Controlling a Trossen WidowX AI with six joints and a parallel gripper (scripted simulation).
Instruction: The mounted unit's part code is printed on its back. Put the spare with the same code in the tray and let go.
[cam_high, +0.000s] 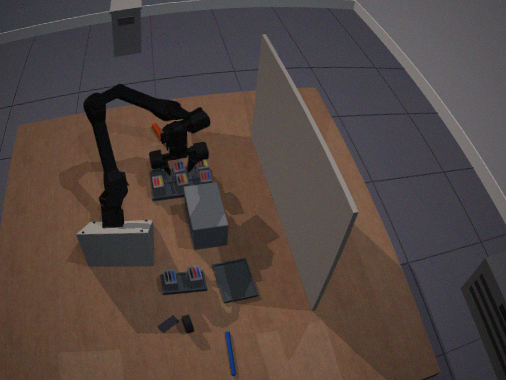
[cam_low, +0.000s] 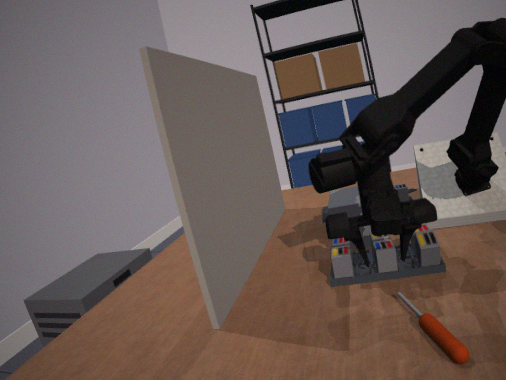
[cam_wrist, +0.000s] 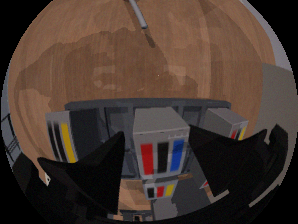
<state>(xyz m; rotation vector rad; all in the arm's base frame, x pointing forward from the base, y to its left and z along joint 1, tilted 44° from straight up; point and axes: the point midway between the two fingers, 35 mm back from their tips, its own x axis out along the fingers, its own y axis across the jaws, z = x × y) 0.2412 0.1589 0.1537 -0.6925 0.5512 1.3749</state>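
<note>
Now: gripper tip 20 mm below the grey spare. Round my gripper tip: grey mounted unit 50 mm ahead, 200 mm to the right, 30 mm above; then rack 60 mm behind, 400 mm to the right, 10 mm below; then tall grey panel 280 mm ahead, 220 mm to the right, 210 mm above.
</note>
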